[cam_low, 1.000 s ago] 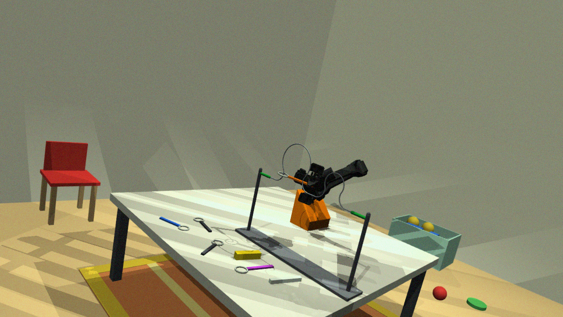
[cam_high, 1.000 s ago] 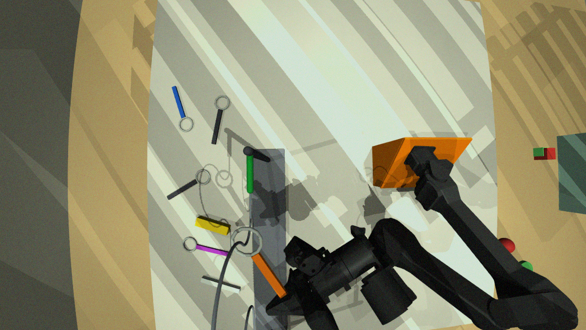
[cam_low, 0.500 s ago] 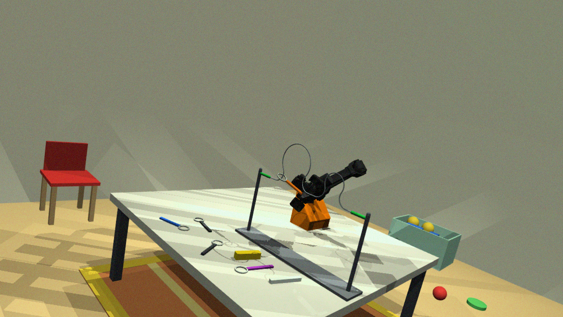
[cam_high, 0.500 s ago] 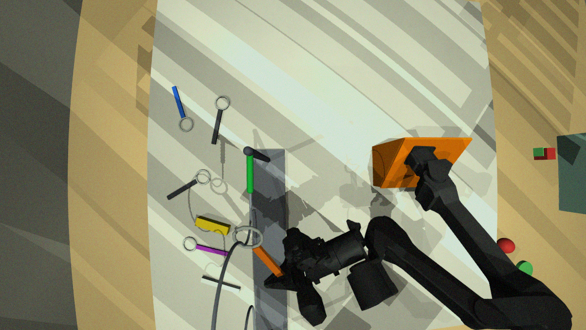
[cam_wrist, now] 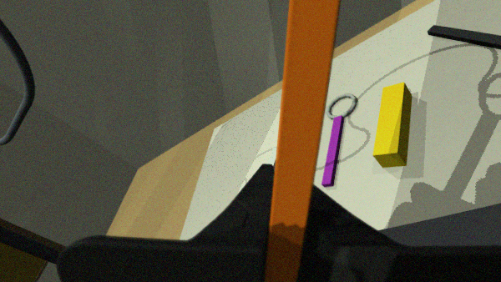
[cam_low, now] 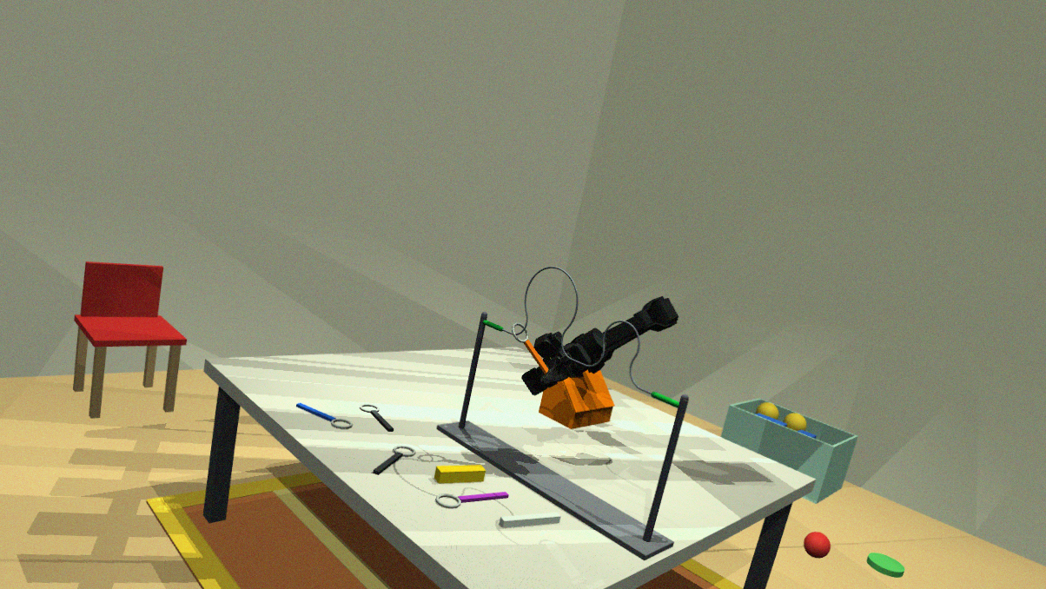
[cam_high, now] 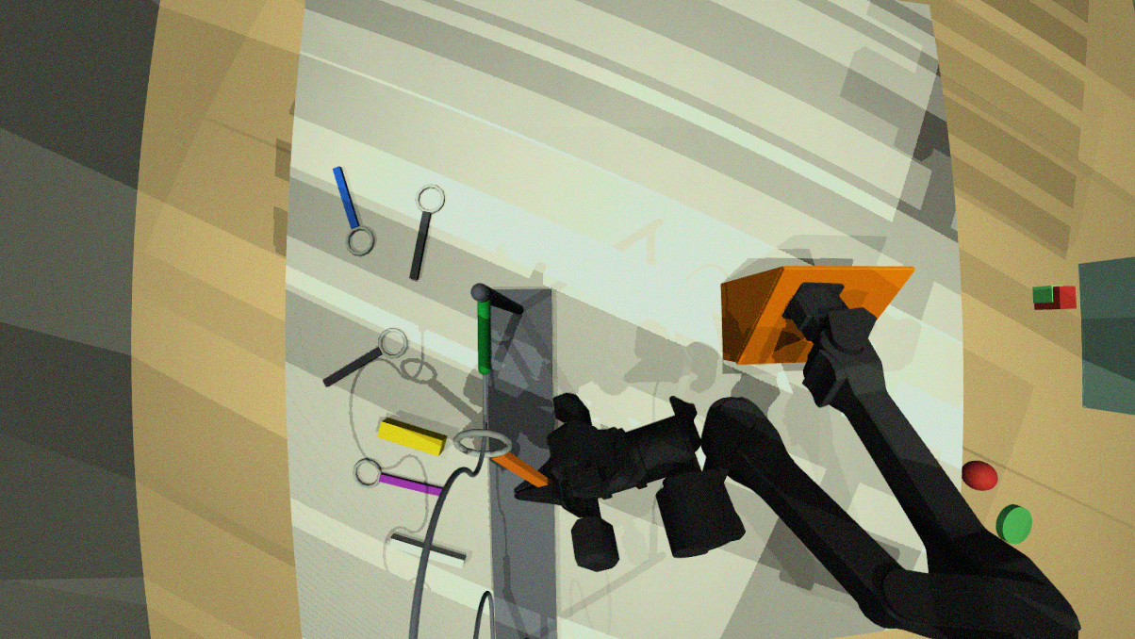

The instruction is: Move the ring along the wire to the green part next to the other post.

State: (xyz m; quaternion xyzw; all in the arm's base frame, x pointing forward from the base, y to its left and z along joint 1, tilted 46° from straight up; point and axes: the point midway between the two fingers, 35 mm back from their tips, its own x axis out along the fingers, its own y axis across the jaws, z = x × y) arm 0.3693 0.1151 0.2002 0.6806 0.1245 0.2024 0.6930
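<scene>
Now: gripper tip 70 mm to the left of the ring with orange handle and 70 mm below it. Round my gripper tip: ring with black handle: 380 mm to the right, 210 mm below, 190 mm ahead; ring with purple handle: 250 mm ahead, 210 mm below, 80 mm to the left; yellow block: 200 mm below, 200 mm ahead.
</scene>
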